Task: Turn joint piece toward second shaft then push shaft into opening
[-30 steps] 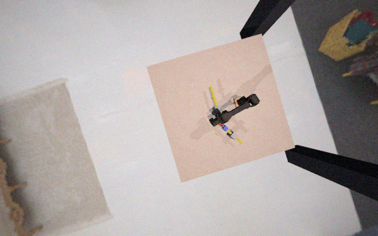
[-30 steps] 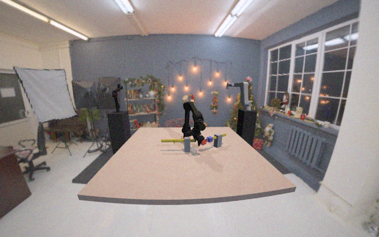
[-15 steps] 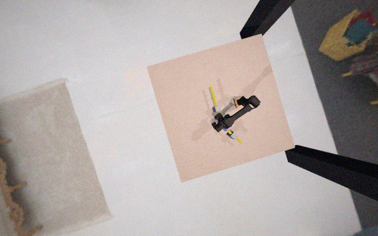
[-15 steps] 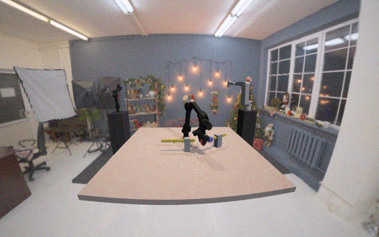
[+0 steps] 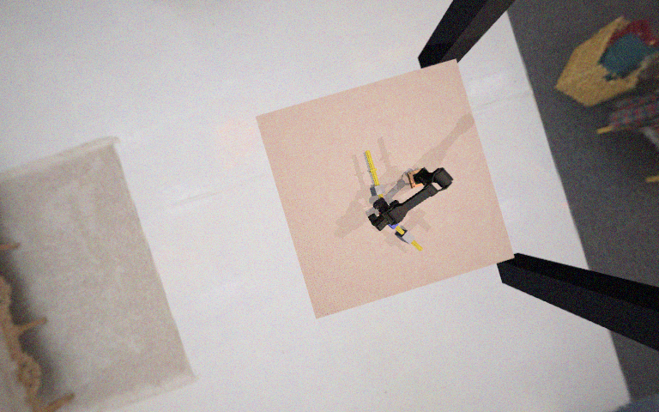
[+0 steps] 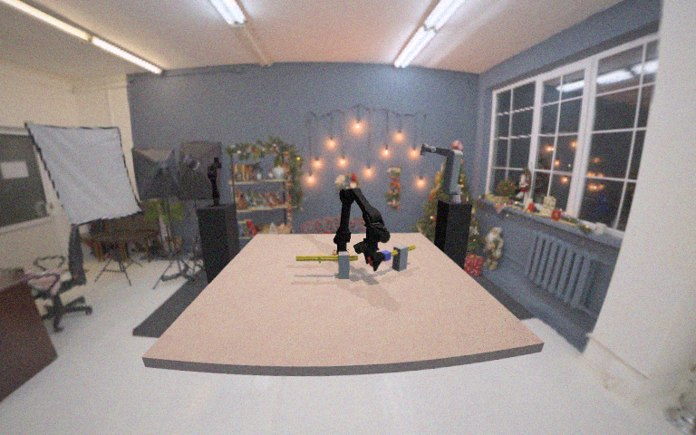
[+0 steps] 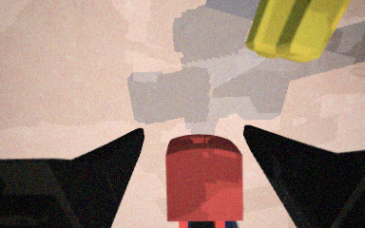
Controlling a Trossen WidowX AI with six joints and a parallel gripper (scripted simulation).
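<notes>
Right now my gripper tip is 1 cm past the red joint piece, 1 cm to the right of it and 4 cm below it.
</notes>
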